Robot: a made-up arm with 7 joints.
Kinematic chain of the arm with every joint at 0, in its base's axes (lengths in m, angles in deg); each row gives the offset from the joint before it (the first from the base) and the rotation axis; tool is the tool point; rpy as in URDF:
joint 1: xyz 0 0 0.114 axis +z
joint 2: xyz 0 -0.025 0.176 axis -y
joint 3: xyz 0 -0.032 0.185 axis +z
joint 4: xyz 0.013 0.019 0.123 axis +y
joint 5: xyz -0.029 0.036 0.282 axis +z
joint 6: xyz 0 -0.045 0.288 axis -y
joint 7: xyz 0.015 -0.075 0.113 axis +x
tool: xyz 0 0 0 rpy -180 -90 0
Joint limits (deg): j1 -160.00..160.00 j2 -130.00..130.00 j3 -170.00..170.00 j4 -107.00..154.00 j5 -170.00..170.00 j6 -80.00..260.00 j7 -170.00..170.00
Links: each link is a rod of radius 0.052 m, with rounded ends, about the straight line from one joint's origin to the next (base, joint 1, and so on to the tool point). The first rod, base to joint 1, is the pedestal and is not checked.
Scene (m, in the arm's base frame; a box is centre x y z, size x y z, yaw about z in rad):
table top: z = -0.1
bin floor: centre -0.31 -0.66 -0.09 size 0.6 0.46 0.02 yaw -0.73
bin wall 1: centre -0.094 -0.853 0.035 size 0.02 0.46 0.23 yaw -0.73
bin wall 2: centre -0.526 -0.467 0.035 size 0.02 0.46 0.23 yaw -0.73
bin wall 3: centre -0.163 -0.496 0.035 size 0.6 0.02 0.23 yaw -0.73
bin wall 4: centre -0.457 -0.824 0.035 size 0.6 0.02 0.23 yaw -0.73
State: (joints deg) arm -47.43 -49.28 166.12 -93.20 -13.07 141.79 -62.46
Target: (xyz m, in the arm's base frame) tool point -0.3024 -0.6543 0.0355
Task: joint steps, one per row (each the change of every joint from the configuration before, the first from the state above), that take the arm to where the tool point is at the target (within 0.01 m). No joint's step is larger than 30 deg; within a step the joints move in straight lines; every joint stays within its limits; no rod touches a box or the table.
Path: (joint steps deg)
1: -16.94 21.65 -1.33 -2.30 25.95 1.97 6.13
2: -16.93 21.64 -1.32 -2.30 25.95 1.98 6.13
3: -16.94 21.65 -1.33 -2.30 25.95 1.97 6.13
4: -16.94 21.65 -1.32 -2.30 25.94 1.97 6.13
5: -16.94 21.65 -1.33 -2.30 25.95 1.97 6.14
6: -16.93 21.64 -1.32 -2.30 25.95 1.98 6.13
7: 10.84 -25.42 -2.64 9.15 -27.17 -8.15 -6.13
8: 10.84 -25.43 -2.65 9.15 -27.17 -8.14 -6.14
9: 10.85 -25.42 -2.64 9.14 -27.17 -8.15 -6.13
10: 10.84 -25.43 -2.64 9.15 -27.16 -8.14 -6.13
11: 10.85 -25.42 -2.64 9.15 -27.17 -8.15 -6.13
12: 10.84 -25.43 -2.64 9.15 -27.17 -8.14 -6.13

